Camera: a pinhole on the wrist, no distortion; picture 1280 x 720 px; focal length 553.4 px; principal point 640.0 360.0 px. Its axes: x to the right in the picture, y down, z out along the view. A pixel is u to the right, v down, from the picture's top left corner.
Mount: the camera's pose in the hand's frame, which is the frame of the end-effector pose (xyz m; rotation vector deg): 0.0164 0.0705 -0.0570 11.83 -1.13 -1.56
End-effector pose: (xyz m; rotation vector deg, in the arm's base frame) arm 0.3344 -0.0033 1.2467 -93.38 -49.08 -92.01
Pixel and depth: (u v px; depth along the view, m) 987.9 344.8 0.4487
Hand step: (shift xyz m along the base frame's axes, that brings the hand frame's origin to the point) 0.1819 0.3413 0.2877
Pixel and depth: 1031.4 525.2 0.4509
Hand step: 0.3196 0.2904 0.3249
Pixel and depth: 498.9 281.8 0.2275
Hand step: 0.0809 0.1358 -0.0478
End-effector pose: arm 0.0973 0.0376 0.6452 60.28 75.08 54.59
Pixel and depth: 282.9 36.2 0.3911
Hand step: 0.2532 -0.3171 -0.1563
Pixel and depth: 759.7 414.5 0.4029
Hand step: 0.3517 0.0786 -0.0108
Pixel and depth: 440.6 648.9 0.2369
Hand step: 0.2006 -0.0405 0.1545
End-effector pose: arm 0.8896 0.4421 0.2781 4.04 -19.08 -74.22
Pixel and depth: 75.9 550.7 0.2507
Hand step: -0.0094 0.2885 0.1689
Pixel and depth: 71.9 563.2 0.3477
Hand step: -0.0398 0.4062 0.2503
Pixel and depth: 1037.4 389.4 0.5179
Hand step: -0.0606 -0.3024 0.5106
